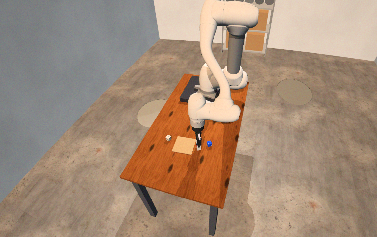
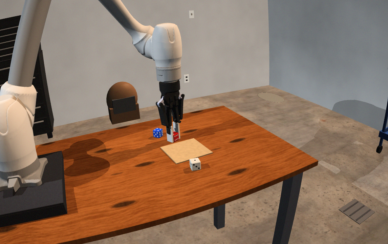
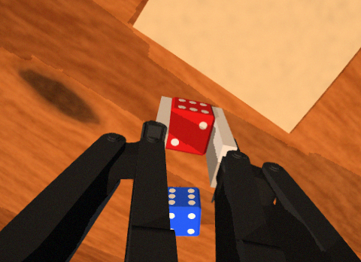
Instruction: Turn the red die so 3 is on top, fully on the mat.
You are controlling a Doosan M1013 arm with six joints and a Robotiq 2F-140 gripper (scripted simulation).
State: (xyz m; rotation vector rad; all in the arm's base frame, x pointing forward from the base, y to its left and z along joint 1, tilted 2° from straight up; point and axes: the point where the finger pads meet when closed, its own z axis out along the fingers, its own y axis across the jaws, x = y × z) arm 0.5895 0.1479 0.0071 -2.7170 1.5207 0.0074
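The red die is 20 mm below my hand. Round my hand: tan mat: 100 mm to the right, 30 mm below, 20 mm ahead; white die: 230 mm to the right, 20 mm below, 10 mm ahead; blue die: 60 mm to the left, 50 mm behind, 20 mm below.
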